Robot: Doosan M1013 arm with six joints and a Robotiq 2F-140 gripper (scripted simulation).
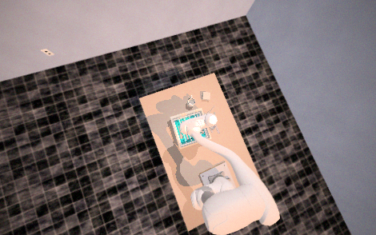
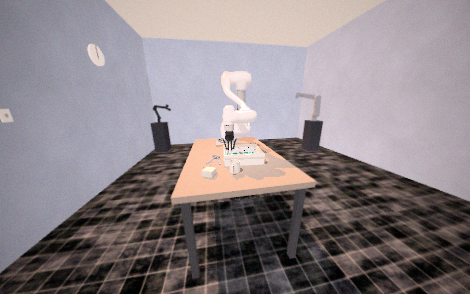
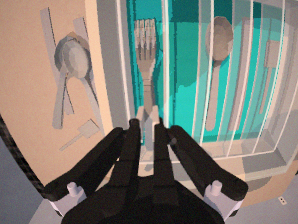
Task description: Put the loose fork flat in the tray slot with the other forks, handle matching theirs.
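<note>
The tray is 50 mm behind my hand, 110 mm to the left of it and 20 mm below it. Round my hand: box: 250 mm ahead, 160 mm to the right, 50 mm below; white cup: 220 mm ahead, 30 mm to the left, 40 mm below.
</note>
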